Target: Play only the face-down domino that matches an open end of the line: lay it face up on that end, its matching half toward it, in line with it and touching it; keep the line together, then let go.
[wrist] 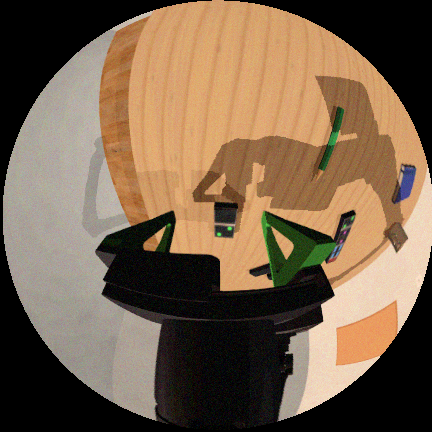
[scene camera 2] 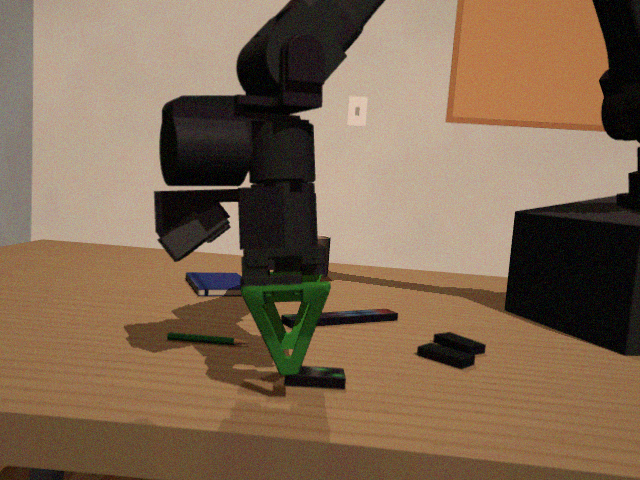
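Where they show: gripper, fingertip midpoint: (wrist: 217, 215) (scene camera 2: 289, 360); arm's base, link origin: (wrist: 278, 334).
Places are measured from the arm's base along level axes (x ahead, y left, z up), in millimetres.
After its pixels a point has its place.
Note:
A face-up black domino (scene camera 2: 323, 378) {x 409, y 340, z -167 mm} (wrist: 225, 220) {x 424, y 327, z -165 mm} lies flat near the table's front edge, apart from the line; one half is blank, the other has two green pips. My gripper (scene camera 2: 288, 361) {x 440, y 338, z -155 mm} (wrist: 217, 215) {x 440, y 338, z -155 mm} is open and low, pointing down, with its green fingers on either side of this domino and nothing gripped. The line of dominoes (scene camera 2: 356, 316) (wrist: 342, 236) lies farther back, with green pips at one end and red and blue toward the other; a finger partly covers it in the scene view. Two face-down dominoes (scene camera 2: 445, 355) {x 295, y 232, z -166 mm} (wrist: 260, 270) {x 299, y 225, z -166 mm} lie side by side at the right, partly hidden in the wrist view.
A green pencil (scene camera 2: 200, 338) {x 549, y 249, z -171 mm} (wrist: 333, 138) {x 549, y 248, z -169 mm} lies left of the line in the scene view. A blue notebook (scene camera 2: 217, 283) {x 612, y -15, z -164 mm} (wrist: 406, 182) lies behind it. A small brown object (scene camera 2: 324, 255) (wrist: 397, 237) {x 500, y -197, z -134 mm} stands at the back. A large black block (scene camera 2: 573, 273) {x 119, y 39, z -95 mm} stands at the right.

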